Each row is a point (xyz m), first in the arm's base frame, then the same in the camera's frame.
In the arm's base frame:
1: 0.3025 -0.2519 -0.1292
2: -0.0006 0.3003 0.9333
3: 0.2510 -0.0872 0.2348
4: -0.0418 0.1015 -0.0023
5: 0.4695 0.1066 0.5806
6: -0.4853 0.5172 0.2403
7: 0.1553 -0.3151 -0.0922
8: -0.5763 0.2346 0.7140
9: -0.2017 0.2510 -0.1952
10: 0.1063 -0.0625 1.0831
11: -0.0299 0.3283 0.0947
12: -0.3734 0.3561 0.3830
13: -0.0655 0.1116 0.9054
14: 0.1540 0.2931 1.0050
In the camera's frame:
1: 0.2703 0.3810 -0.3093
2: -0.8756 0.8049 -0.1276
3: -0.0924 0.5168 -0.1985
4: -0.0654 0.6249 -0.6049
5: -0.3105 0.7541 0.1193
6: -0.5591 0.8991 -0.9358
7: 0.1759 0.2794 -0.3977
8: -0.9631 0.5911 -0.7025
9: -0.0040 0.7301 -0.8700
10: -0.8922 0.4810 0.1180
11: -0.1788 0.8440 -0.5943
12: -0.5995 0.7709 -0.7339
13: -0.8536 0.6064 -0.1544
14: -0.8590 0.8380 0.0389

